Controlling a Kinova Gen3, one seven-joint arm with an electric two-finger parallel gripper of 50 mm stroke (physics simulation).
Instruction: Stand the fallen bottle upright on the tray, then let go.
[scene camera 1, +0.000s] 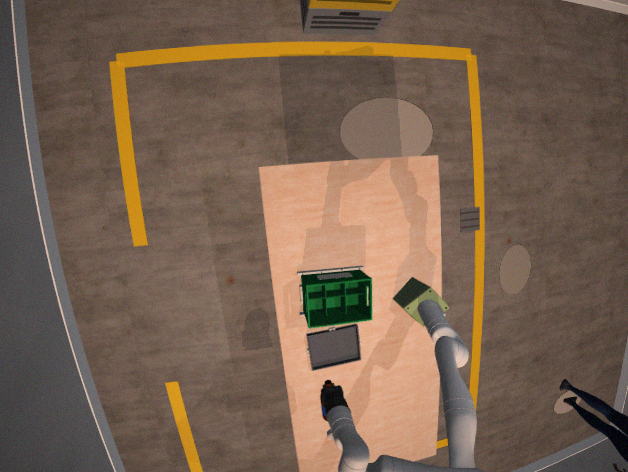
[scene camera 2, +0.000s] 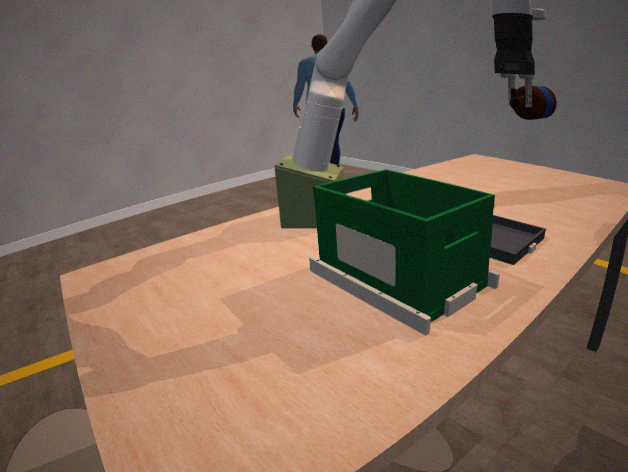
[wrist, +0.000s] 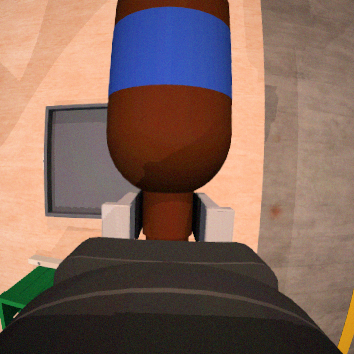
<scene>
My gripper (scene camera 2: 520, 106): 0.86 m from the lens. A brown bottle (scene camera 2: 544, 103): 0.90 m from the lens.
</scene>
